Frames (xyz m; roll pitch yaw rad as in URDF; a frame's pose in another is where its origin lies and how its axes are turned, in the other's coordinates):
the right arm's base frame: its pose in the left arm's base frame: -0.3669 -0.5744 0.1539 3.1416 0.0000 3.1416
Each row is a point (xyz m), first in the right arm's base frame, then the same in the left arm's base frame.
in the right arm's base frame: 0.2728 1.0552 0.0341
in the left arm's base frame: -0.6397 0.4808 0.1198
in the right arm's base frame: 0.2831 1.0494 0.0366
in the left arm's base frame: -0.6500 0.4750 0.1173
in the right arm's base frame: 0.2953 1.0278 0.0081
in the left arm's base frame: -0.6622 0.4534 0.1458
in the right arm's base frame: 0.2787 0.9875 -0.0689
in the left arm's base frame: -0.6456 0.4131 0.2228
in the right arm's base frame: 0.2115 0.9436 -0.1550
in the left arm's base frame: -0.5784 0.3692 0.3089
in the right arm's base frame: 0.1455 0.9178 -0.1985
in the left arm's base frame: -0.5124 0.3434 0.3524
